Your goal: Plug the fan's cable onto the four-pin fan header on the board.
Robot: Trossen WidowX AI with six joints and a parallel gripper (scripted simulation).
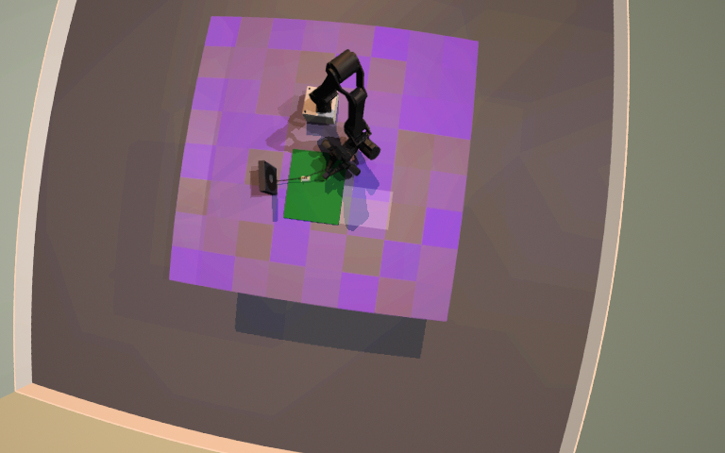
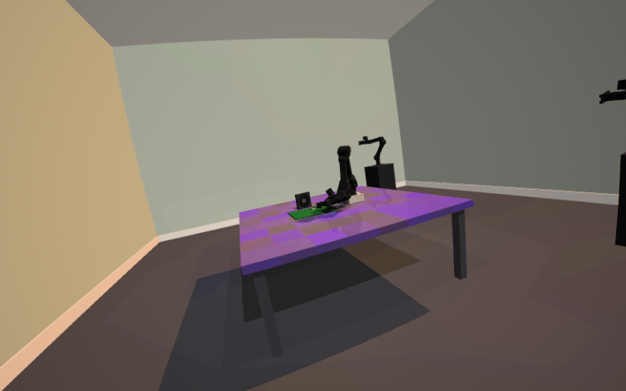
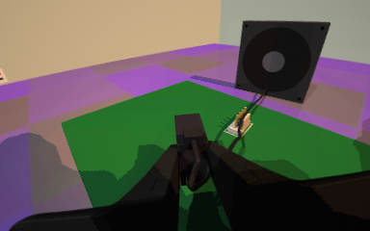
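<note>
The green board is 4 cm ahead of my gripper tip, 6 cm to the right of it and 6 cm below it. From my gripper tip the other things lie so: dark fan plug: 1 cm below; fan: 2 cm ahead, 24 cm to the right, 1 cm above; fan header: 1 cm ahead, 11 cm to the right, 5 cm below.
</note>
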